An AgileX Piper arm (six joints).
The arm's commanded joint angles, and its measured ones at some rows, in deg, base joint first. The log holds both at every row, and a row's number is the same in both.
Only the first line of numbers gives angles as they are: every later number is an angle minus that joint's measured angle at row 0.
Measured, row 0:
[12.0 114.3 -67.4 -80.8 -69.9 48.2]
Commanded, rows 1 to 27:
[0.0 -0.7 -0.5 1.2 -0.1 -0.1]
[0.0 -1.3 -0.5 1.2 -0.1 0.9]
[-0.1 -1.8 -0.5 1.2 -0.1 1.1]
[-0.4 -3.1 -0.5 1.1 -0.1 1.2]
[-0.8 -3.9 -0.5 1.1 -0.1 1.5]
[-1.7 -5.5 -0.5 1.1 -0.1 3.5]
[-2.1 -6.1 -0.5 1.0 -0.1 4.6]
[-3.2 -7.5 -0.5 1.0 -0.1 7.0]
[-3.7 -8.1 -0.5 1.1 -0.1 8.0]
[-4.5 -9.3 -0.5 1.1 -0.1 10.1]
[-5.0 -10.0 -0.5 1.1 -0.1 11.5]
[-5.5 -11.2 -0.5 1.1 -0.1 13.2]
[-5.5 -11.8 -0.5 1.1 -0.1 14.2]
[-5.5 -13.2 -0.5 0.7 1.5 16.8]
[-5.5 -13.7 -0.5 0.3 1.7 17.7]
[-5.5 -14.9 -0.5 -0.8 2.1 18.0]
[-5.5 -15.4 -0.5 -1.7 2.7 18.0]
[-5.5 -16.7 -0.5 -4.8 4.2 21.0]
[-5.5 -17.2 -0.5 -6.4 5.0 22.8]
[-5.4 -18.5 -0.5 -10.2 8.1 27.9]
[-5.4 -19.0 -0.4 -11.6 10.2 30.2]
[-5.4 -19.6 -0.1 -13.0 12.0 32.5]
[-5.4 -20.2 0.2 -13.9 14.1 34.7]
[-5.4 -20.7 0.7 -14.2 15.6 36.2]
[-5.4 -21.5 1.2 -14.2 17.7 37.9]
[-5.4 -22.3 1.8 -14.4 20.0 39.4]
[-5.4 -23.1 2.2 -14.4 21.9 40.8]
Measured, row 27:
[-5.3 -20.2 0.6 -13.3 14.3 34.5]
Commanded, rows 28 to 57:
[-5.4 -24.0 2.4 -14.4 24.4 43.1]
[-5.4 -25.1 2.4 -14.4 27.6 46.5]
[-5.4 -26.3 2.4 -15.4 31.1 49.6]
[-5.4 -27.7 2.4 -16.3 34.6 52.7]
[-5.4 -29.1 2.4 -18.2 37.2 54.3]
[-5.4 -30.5 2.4 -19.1 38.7 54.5]
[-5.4 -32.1 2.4 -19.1 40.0 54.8]
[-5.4 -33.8 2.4 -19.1 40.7 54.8]
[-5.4 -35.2 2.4 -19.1 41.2 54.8]
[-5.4 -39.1 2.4 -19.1 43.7 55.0]
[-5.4 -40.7 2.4 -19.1 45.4 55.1]
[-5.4 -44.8 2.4 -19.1 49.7 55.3]
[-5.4 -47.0 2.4 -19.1 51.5 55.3]
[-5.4 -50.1 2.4 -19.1 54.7 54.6]
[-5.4 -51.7 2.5 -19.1 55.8 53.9]
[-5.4 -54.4 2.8 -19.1 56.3 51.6]
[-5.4 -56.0 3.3 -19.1 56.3 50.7]
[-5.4 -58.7 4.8 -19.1 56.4 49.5]
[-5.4 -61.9 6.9 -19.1 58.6 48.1]
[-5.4 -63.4 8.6 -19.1 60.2 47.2]
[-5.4 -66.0 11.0 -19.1 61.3 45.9]
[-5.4 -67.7 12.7 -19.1 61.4 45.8]
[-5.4 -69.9 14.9 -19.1 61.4 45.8]
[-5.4 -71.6 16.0 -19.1 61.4 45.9]
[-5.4 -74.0 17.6 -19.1 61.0 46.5]
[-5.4 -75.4 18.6 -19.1 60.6 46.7]
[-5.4 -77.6 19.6 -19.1 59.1 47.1]
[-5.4 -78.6 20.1 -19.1 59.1 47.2]
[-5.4 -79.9 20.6 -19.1 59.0 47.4]
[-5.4 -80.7 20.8 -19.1 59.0 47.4]
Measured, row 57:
[-5.3 -77.1 19.2 -19.1 59.7 46.9]
